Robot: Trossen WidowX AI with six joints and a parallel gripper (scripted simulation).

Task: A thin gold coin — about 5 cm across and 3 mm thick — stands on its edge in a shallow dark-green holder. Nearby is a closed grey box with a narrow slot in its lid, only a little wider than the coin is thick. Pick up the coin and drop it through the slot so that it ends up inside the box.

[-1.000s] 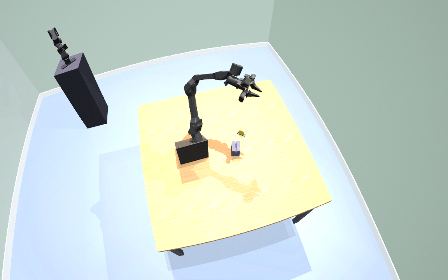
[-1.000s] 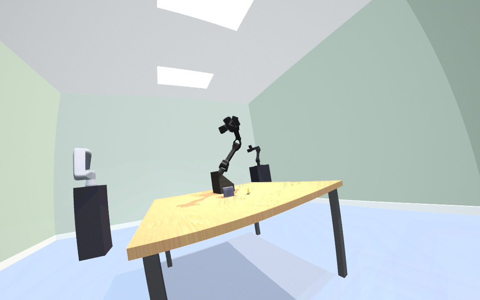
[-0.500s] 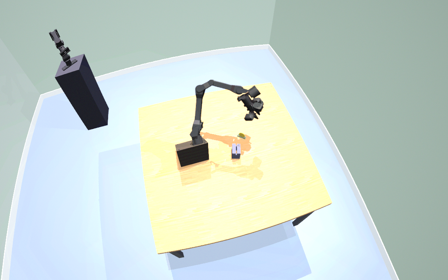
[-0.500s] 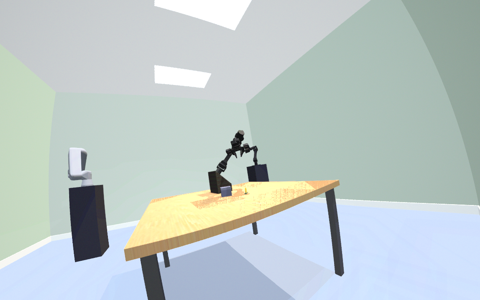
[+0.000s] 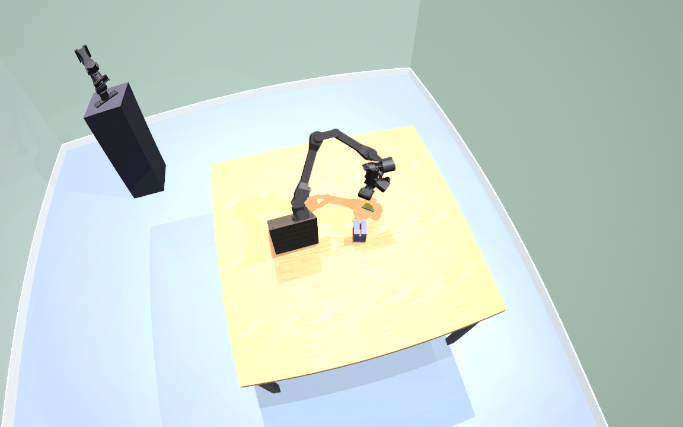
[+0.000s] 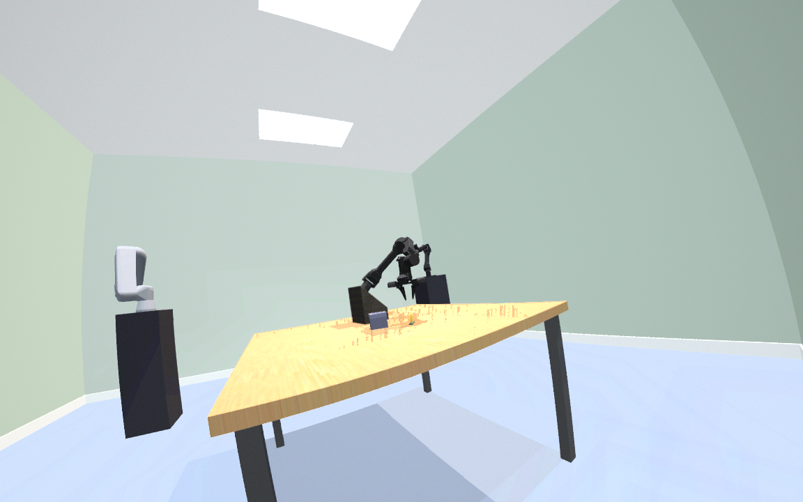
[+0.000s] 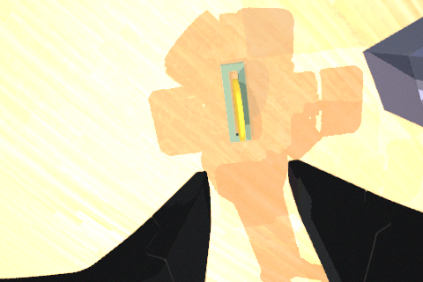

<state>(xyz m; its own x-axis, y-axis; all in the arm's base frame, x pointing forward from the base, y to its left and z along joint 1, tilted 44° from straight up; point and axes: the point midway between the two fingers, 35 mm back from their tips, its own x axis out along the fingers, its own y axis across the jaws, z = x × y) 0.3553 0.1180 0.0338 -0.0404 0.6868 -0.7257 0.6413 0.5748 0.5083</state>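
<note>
Now: the thin gold coin 90 mm below my gripper tip.
</note>
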